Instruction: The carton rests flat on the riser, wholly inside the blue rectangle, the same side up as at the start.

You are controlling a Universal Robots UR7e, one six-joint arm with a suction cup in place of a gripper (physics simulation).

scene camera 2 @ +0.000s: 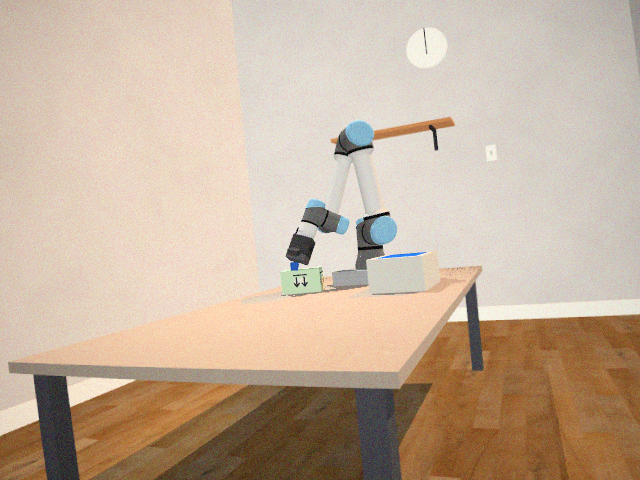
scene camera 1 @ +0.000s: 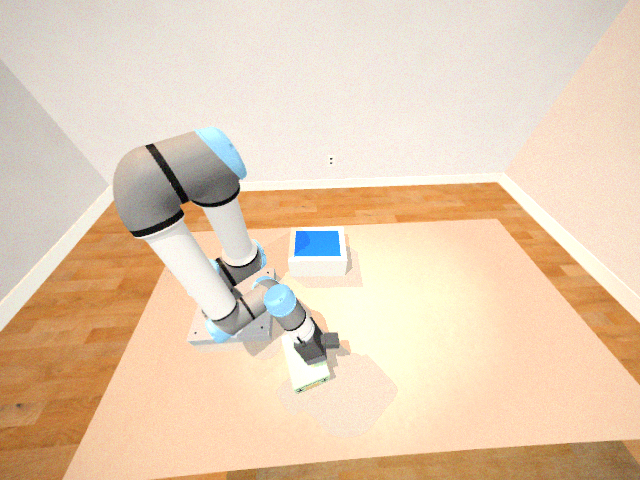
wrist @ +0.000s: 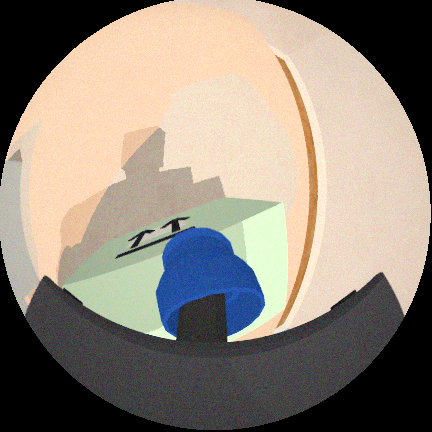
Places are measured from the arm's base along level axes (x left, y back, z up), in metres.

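Pixels of known places: hand at its tool point: [scene camera 2: 292,271] [wrist: 204,244].
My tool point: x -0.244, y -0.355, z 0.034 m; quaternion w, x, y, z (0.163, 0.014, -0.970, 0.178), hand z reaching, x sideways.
Behind a point stands the place of what it marks.
The pale green carton [scene camera 1: 311,377] @(x -0.294, y -0.314, z 0.039 m) [scene camera 2: 301,281] @(x -0.212, y -0.354, z -0.007 m) [wrist: 116,289] @(x -0.190, y -0.338, z 0.039 m) lies flat on the table near the arm's base, with arrow marks on its side face. My suction cup [scene camera 2: 294,266] [wrist: 200,243] is blue and presses down on the carton's top face near one edge. In scene camera 1 the dark tool head hides the cup. The white riser [scene camera 1: 317,267] @(x 0.117, y -0.383, z 0.018 m) [scene camera 2: 404,277] @(x 0.234, y -0.523, z -0.004 m) stands farther back on the table, and the blue rectangle [scene camera 1: 317,243] @(x 0.213, y -0.395, z 0.065 m) [scene camera 2: 404,255] @(x 0.226, y -0.427, z 0.065 m) on its top is bare. The carton is well apart from the riser.
The arm's grey base plate [scene camera 1: 203,336] @(x -0.111, y 0.054, z 0.000 m) [scene camera 2: 349,278] @(x -0.059, y -0.181, z -0.025 m) sits between the carton and the riser. The arm's elbow rises high over the left of the table. A wooden wall shelf [scene camera 2: 413,128] hangs behind the arm.
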